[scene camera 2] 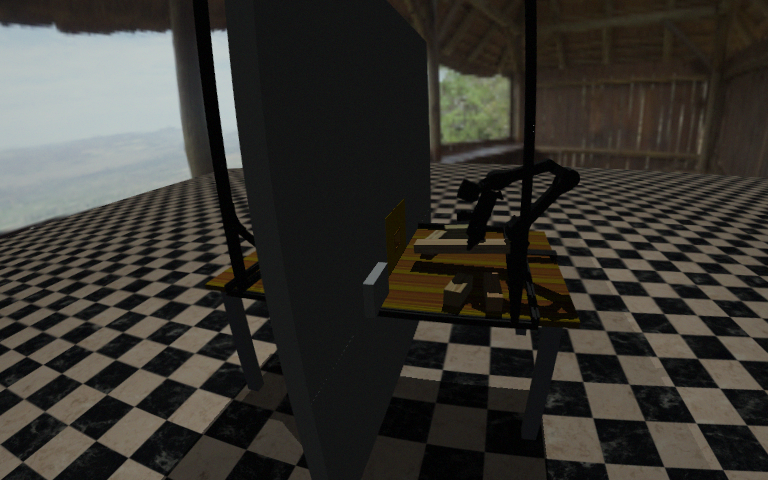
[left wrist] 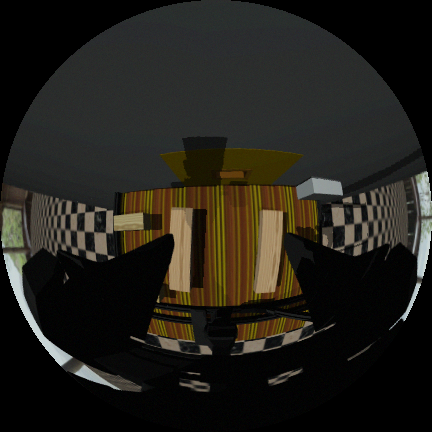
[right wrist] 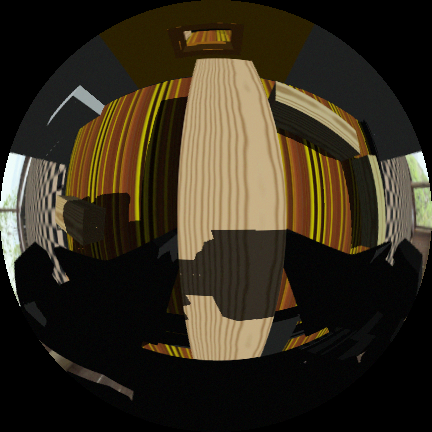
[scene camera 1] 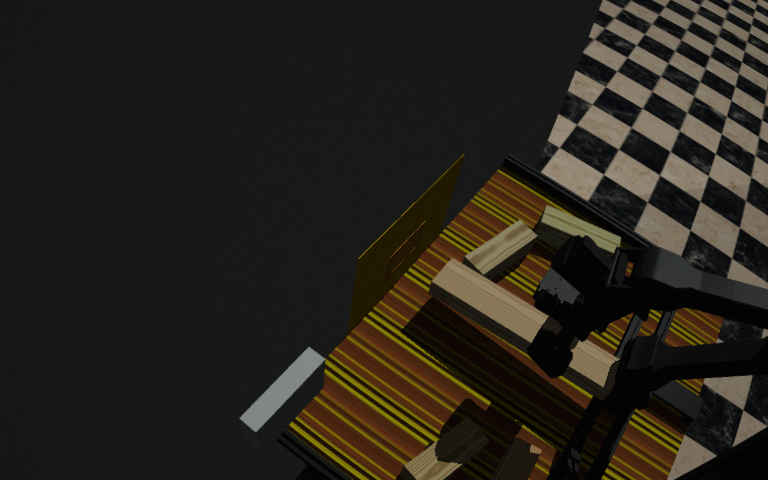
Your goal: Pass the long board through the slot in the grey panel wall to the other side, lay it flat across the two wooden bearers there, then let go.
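Places are measured from the left arm's base along level axes (x back, y right, z up), in millimetres.
Pixels of known places: left gripper, fingertip midpoint: (left wrist: pixel 230 239); right gripper, fingertip midpoint: (scene camera 2: pixel 468 246) (right wrist: pixel 230 232) (scene camera 1: pixel 538 336); left arm's base, link origin: (left wrist: pixel 220 317); right arm's base, link origin: (scene camera 1: pixel 617 398).
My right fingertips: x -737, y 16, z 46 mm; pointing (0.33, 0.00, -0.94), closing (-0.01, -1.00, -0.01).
Observation:
Ahead of a thing's pixels: the offset from my right fingertips to its top centre. "*": to the spot under its first point.
The long board {dz +28, dx +23, dy +0 mm} (scene camera 1: pixel 487 300) (scene camera 2: pixel 436 246) (right wrist: pixel 230 150) is level above the table, on the right arm's side of the grey panel wall (scene camera 1: pixel 169 169) (scene camera 2: pixel 345 158) (left wrist: pixel 215 75). My right gripper (scene camera 1: pixel 557 329) (right wrist: pixel 230 232) is shut on it; the fingers flank the board. Its front end points toward the wall and is short of the slot (right wrist: pixel 210 38) (left wrist: pixel 232 174), which has a yellow surround. On the other side, two wooden bearers, one at the left (left wrist: pixel 181 250) and one at the right (left wrist: pixel 270 250), lie parallel. My left gripper (left wrist: pixel 230 239) is open and empty above that table.
Near the board lie one wood block {dz -15, dx +140, dy -134 mm} (scene camera 1: pixel 501 249) beside its front part and another block {dz -18, dx +34, dy -283 mm} (scene camera 1: pixel 583 226) by the table edge. Two more blocks {dz -18, dx +12, dy +242 mm} (scene camera 1: pixel 444 455) {* dz -21, dx -75, dy +194 mm} (scene camera 1: pixel 514 461) lie at the picture's bottom. A pale grey block (scene camera 1: pixel 283 390) (scene camera 2: pixel 373 291) (left wrist: pixel 322 188) juts from the wall. A small block {dz -18, dx +417, dy -301 mm} (left wrist: pixel 129 221) lies left of the bearers.

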